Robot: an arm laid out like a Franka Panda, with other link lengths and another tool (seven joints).
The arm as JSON. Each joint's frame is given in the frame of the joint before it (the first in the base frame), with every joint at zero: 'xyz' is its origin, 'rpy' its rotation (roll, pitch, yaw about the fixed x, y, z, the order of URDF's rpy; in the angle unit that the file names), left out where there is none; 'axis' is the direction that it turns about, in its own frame. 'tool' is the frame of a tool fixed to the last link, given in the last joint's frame.
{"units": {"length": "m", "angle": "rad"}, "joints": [
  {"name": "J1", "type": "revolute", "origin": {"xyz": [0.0, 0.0, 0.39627]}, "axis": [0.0, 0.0, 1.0]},
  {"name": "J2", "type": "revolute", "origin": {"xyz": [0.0, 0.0, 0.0]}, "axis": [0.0, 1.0, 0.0]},
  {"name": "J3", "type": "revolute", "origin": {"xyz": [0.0, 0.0, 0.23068]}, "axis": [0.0, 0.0, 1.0]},
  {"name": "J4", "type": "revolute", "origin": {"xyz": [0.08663, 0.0, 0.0]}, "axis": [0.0, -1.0, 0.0]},
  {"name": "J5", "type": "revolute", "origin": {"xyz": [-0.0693, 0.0, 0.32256]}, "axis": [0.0, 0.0, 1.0]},
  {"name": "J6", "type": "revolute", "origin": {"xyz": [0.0, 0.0, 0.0]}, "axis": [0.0, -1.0, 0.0]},
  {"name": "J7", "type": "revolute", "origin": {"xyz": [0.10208, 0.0, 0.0]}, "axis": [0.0, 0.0, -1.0]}
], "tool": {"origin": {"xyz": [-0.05, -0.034, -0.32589], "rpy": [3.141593, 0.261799, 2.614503]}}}
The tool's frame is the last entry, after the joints.
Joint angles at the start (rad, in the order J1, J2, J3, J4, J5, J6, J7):
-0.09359, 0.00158, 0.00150, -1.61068, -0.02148, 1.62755, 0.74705
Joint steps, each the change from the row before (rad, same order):
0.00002, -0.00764, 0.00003, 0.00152, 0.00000, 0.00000, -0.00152
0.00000, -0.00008, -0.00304, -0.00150, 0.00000, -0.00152, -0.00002
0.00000, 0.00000, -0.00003, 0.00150, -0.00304, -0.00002, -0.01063
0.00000, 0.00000, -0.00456, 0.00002, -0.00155, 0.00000, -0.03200
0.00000, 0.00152, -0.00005, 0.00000, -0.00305, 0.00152, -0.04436
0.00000, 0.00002, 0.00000, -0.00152, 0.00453, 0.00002, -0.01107
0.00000, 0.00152, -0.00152, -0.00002, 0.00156, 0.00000, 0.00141
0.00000, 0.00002, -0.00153, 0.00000, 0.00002, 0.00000, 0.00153
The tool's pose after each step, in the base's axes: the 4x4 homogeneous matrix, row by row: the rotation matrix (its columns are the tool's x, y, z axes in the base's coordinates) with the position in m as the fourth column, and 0 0 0 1 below. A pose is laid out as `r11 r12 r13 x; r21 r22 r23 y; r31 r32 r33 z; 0 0 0 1`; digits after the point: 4 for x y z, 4 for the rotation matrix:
-0.1925 0.9784 0.0748 0.4583; 0.9389 0.2058 -0.2760 -0.0403; -0.2854 0.0170 -0.9582 0.3614; 0 0 0 1
-0.1905 0.9791 0.0711 0.4573; 0.9395 0.2028 -0.2760 -0.0416; -0.2846 0.0142 -0.9585 0.3608; 0 0 0 1
-0.2003 0.9769 0.0750 0.4575; 0.9365 0.2133 -0.2784 -0.0433; -0.2880 0.0144 -0.9575 0.3614; 0 0 0 1
-0.2262 0.9707 0.0816 0.4568; 0.9300 0.2401 -0.2783 -0.0477; -0.2898 0.0130 -0.9570 0.3615; 0 0 0 1
-0.2677 0.9591 0.0925 0.4566; 0.9179 0.2830 -0.2782 -0.0514; -0.2930 0.0104 -0.9561 0.3609; 0 0 0 1
-0.2781 0.9559 0.0941 0.4563; 0.9162 0.2934 -0.2730 -0.0506; -0.2886 0.0103 -0.9574 0.3603; 0 0 0 1
-0.2758 0.9568 0.0920 0.4562; 0.9175 0.2906 -0.2716 -0.0507; -0.2866 0.0096 -0.9580 0.3596; 0 0 0 1
-0.2729 0.9577 0.0912 0.4561; 0.9184 0.2876 -0.2718 -0.0513; -0.2866 0.0096 -0.9580 0.3596; 0 0 0 1

